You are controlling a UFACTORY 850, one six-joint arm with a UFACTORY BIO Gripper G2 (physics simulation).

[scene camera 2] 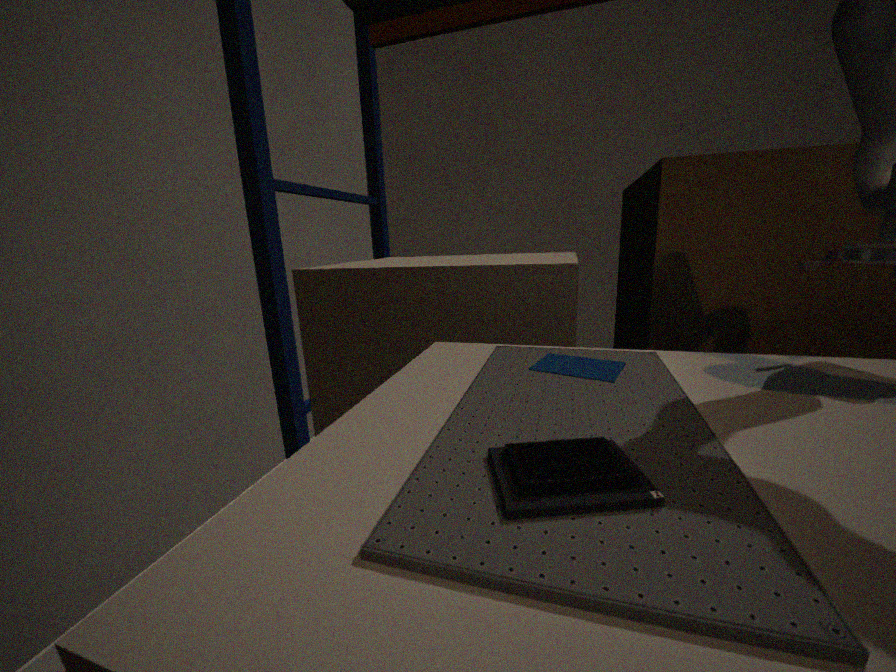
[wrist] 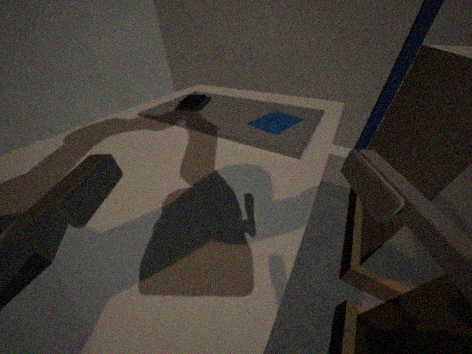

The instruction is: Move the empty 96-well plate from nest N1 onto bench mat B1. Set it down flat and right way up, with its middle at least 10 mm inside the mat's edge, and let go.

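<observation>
The dark 96-well plate (scene camera 2: 560, 462) appears seated in the black nest N1 (scene camera 2: 578, 504), which lies on the grey perforated board; plate and nest are hard to tell apart in the dim light. In the wrist view they merge into one small dark shape at the board's far end. The flat blue bench mat B1 (scene camera 2: 578, 367) (wrist: 276, 122) lies near the other end of the board. My gripper (wrist: 235, 190) is open and empty, its fingers wide apart at left and right of the wrist view, well away from plate and mat. The fingers do not show in the scene view.
The grey board (scene camera 2: 622, 571) (wrist: 235, 107) lies on the pale table (scene camera 2: 238, 564) (wrist: 215, 325). Part of the arm (scene camera 2: 872, 108) hangs at the upper right of the scene view. A pale-topped box (scene camera 2: 434, 311), a blue upright frame (scene camera 2: 264, 238) and a brown cabinet (scene camera 2: 738, 217) stand behind the table. Arm shadows cross the table.
</observation>
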